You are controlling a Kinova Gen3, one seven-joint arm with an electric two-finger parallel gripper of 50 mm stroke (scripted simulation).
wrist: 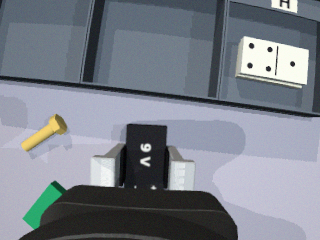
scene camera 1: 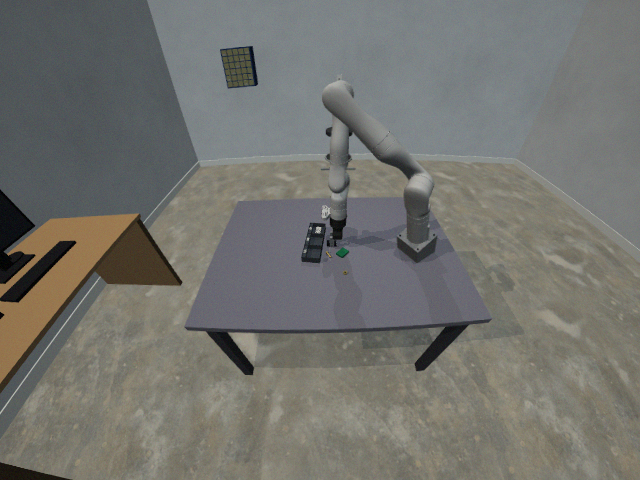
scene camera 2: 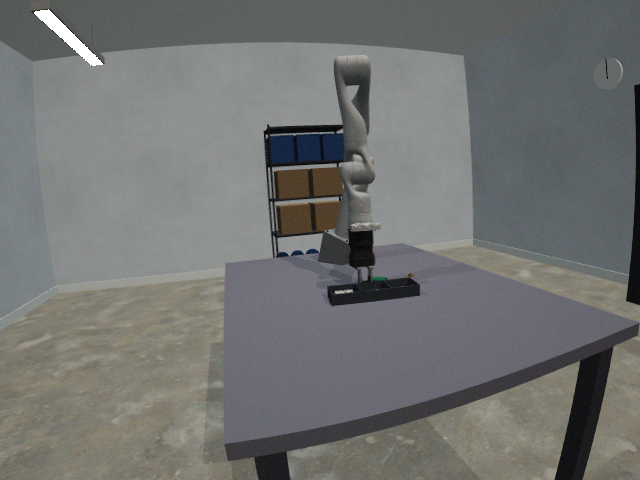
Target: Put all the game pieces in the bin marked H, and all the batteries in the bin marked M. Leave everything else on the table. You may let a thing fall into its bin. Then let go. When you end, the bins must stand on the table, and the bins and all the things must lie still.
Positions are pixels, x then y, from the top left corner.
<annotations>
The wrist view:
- gripper: 145, 159
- bin tray: 183, 57
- green flat piece: 54, 190
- white domino: 258, 58
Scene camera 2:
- gripper: 365, 287
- bin tray: 405, 287
</annotations>
